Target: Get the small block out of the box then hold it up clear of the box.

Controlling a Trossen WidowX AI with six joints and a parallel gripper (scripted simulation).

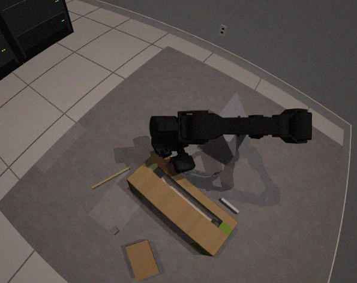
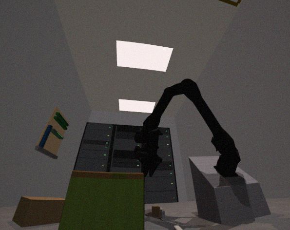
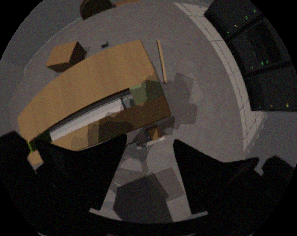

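My gripper tip is now 40 mm past the block, 20 mm to the left of it and 140 mm above it. The rest, counted from my gripper tip: grey cube: 320 mm ahead, 150 mm below; long wooden box: 60 mm ahead, 140 mm to the left, 90 mm below; thin wooden stick: 170 mm ahead, 150 mm to the right, 150 mm below.
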